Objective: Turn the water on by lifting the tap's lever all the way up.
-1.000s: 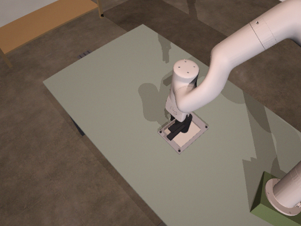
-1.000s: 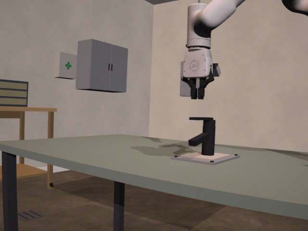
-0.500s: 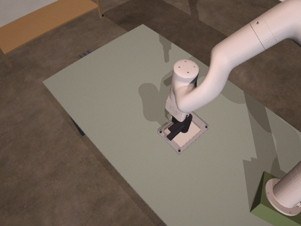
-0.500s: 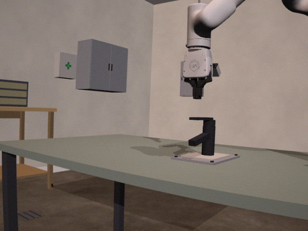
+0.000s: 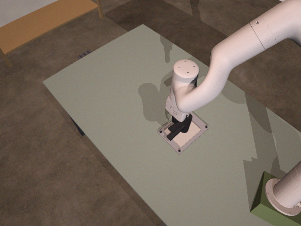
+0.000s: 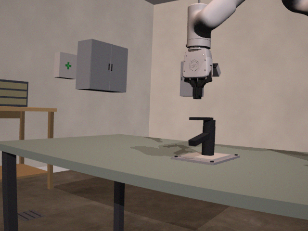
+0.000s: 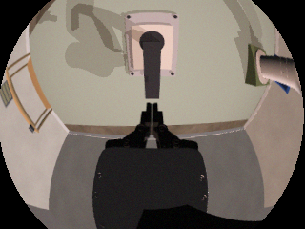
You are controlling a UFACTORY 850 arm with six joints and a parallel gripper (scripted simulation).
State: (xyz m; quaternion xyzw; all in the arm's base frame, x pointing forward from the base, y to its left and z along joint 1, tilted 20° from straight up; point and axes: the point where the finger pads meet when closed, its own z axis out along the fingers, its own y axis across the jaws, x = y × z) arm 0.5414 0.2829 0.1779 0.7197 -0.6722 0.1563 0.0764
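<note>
Right now the lever is 7 cm to the right of my hand and 10 cm below it. From my hand the other things lie so: plate: 1 cm ahead, 10 cm to the right, 23 cm below.
</note>
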